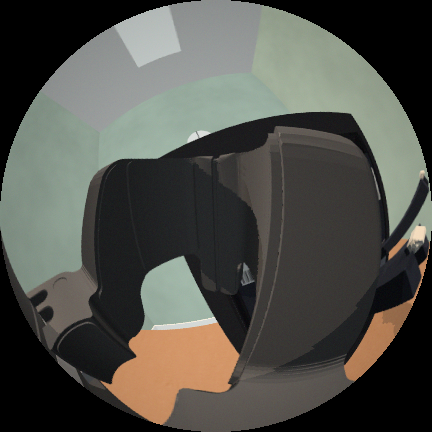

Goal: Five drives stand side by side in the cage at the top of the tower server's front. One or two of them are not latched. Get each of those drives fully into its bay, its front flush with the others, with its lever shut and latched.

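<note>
The black tower server (320, 119) stands close behind my gripper (218, 288), which is shut and covers most of the server's front, with no drive seen between its fingers. At the far right, a dark drive lever (409, 215) with a pale tip is swung out from the cage. Below it, a dark drive part (400, 286) with a pale end juts out past the server's front. How these two parts join is hidden. A small strip of a drive front (246, 276) shows behind the fingertips. The other drives and their levers are hidden by the fingers.
An orange-brown surface (175, 357) lies below, with a shadow at the right. Green walls (50, 200) and a grey ceiling (210, 40) surround the scene. A white round clock (198, 136) is partly hidden behind the server's top edge.
</note>
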